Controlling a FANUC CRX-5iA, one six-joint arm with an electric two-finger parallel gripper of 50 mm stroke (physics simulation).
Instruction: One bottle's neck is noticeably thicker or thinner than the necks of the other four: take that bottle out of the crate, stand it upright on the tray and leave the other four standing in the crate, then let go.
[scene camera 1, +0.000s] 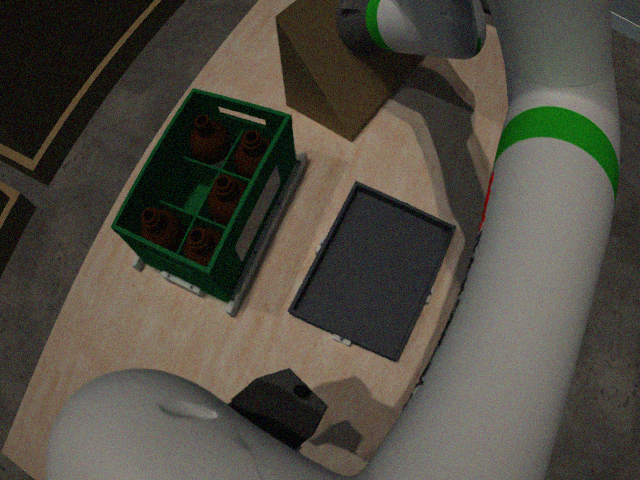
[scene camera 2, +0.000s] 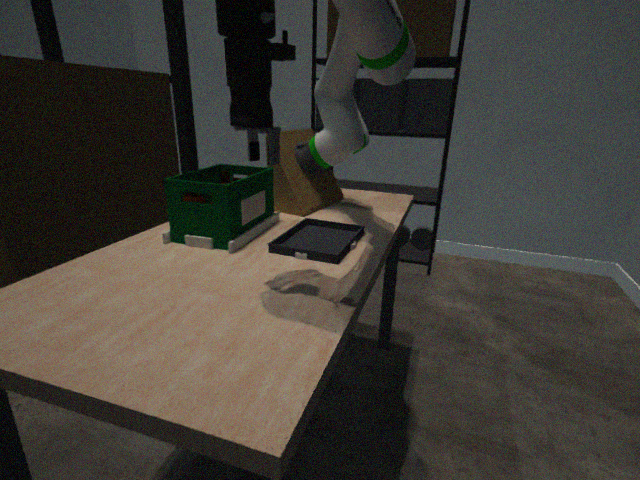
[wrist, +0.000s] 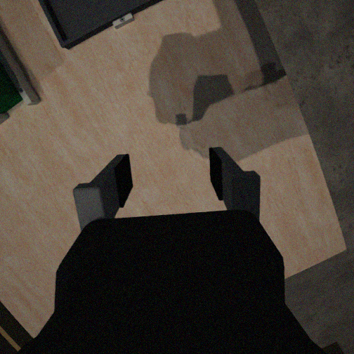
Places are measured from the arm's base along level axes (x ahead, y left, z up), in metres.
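Pixels of known places: gripper, between the fingertips: (scene camera 2: 263, 162); arm's base, origin of its link: (scene camera 1: 363, 19) (scene camera 2: 308, 160).
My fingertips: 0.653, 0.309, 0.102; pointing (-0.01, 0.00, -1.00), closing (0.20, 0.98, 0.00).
Ahead of a thing's pixels: the offset from my fingertips to its top centre, as dx, dy, dz. "pt": to the spot under its first point.
The green crate @[-0.229, -0.330, -0.091] (scene camera 1: 263, 196) (scene camera 2: 201, 219) (wrist: 7, 90) holds five upright brown bottles. In scene camera 1, the far-left bottle @[-0.303, -0.395, -0.103] (scene camera 1: 209, 139) seems to have a thinner neck than the far-right bottle @[-0.322, -0.303, -0.103] (scene camera 1: 251, 152), the middle-right bottle @[-0.237, -0.288, -0.103] (scene camera 1: 225, 198), the near-left bottle @[-0.130, -0.353, -0.103] (scene camera 1: 161, 228) and the near-right bottle @[-0.150, -0.265, -0.103] (scene camera 1: 200, 245). The middle-left compartment is empty. The dark tray @[pt -0.301, -0.056, -0.261] (scene camera 1: 372, 268) (scene camera 2: 317, 238) (wrist: 95, 17) is empty, right of the crate. My gripper (scene camera 2: 263, 161) (wrist: 169, 167) is open and empty, high above the table; its fingertips are hidden in scene camera 1.
A brown slanted block (scene camera 1: 330, 77) (scene camera 2: 299, 186) stands behind the crate and tray. Pale strips @[pt -0.248, -0.228, -0.241] (scene camera 1: 268, 232) (scene camera 2: 254, 232) flank the crate. The arm's large links cover the right and lower parts of scene camera 1. The table edge (scene camera 2: 315, 397) runs along the tray's side.
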